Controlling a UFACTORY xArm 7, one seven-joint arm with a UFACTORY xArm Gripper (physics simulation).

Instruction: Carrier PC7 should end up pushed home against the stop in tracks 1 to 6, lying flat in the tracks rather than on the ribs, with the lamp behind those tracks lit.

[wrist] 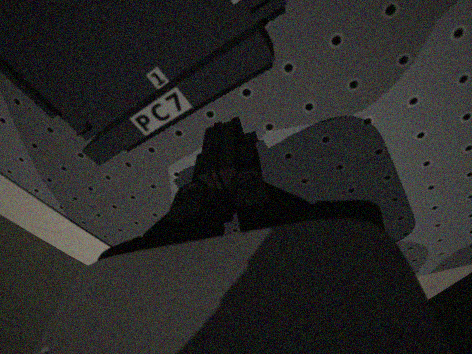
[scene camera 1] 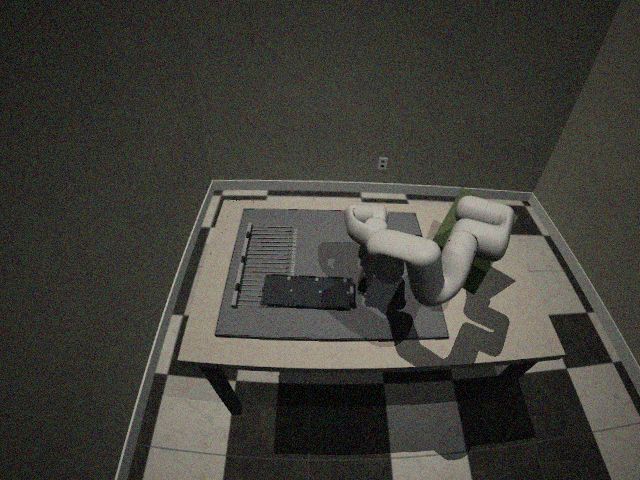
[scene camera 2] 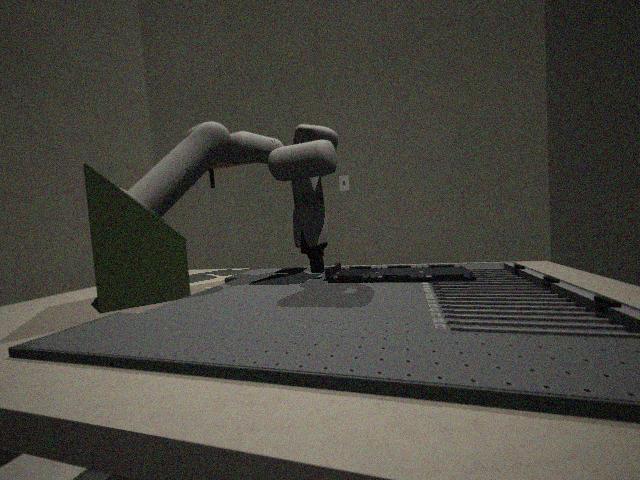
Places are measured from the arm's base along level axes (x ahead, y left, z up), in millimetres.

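Pixels of known places: gripper, between the fingertips: (wrist: 229, 145) (scene camera 1: 361, 290) (scene camera 2: 318, 272); arm's base, origin of its link: (scene camera 2: 140, 208).
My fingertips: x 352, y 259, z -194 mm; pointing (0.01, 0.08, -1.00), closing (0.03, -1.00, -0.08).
Observation:
Ahead of a thing's pixels: the offset from my fingertips to its top centre. "spot": to the spot under its first point. Level surfaces: height alone.
Carrier PC7 @(dx +185, dy +68, dz +15 mm) (scene camera 1: 307, 292) (scene camera 2: 400, 273) (wrist: 115, 45), a long dark plate, lies on the near side in scene camera 1. Its left end is over the ribbed tracks @(spot: dx +400, dy -78, dz -11 mm) (scene camera 1: 269, 249) (scene camera 2: 522, 304), and its right part is on the pegboard. Its end is apart from the stop bar (scene camera 1: 241, 268) (scene camera 2: 573, 298) at the tracks' far left. Whether it lies in the tracks or on the ribs cannot be told. My gripper (scene camera 2: 316, 269) (wrist: 229, 145) is shut and empty, low beside the carrier's labelled end; a small gap seems to show. The arm hides it in scene camera 1. No lit lamp can be made out.
The perforated grey board @(dz -15 mm) (scene camera 1: 330, 326) (scene camera 2: 258, 335) lies on the pale table @(dz -28 mm) (scene camera 1: 310, 353) (scene camera 2: 206, 403). The green arm mount (scene camera 1: 478, 276) (scene camera 2: 139, 253) stands at the right in scene camera 1. The arm's shadow falls across board and table.

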